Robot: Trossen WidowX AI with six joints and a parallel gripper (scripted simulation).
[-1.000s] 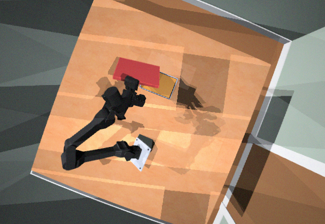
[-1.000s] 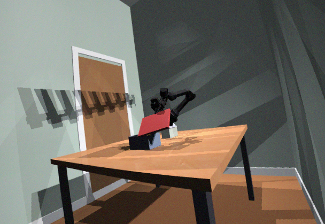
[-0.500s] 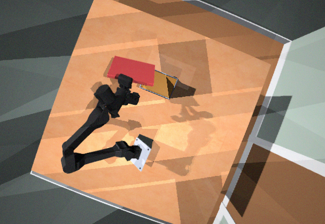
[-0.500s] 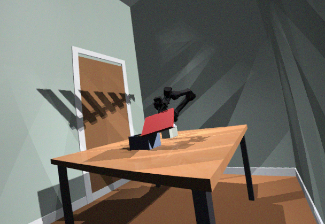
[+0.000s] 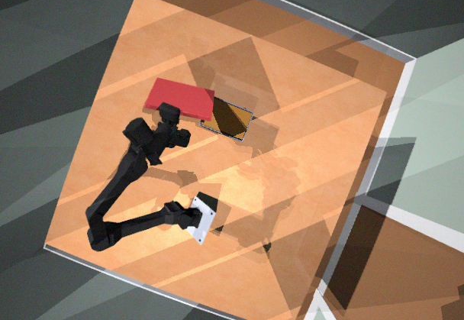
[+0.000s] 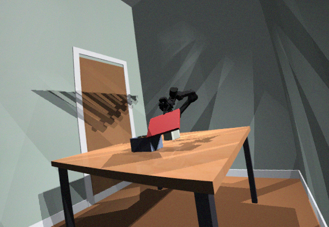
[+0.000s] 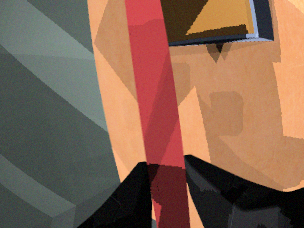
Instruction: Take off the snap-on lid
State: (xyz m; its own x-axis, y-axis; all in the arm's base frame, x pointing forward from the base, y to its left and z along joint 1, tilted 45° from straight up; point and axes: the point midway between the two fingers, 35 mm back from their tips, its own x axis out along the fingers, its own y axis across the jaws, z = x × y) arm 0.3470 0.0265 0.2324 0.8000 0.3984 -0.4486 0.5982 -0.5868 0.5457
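My gripper tip is now 6 cm short of the red lid, 2 cm to the right of it and 5 cm above it. The rest, counted from my gripper tip: blue-grey storage box 5 cm ahead, 17 cm to the right, 18 cm below.
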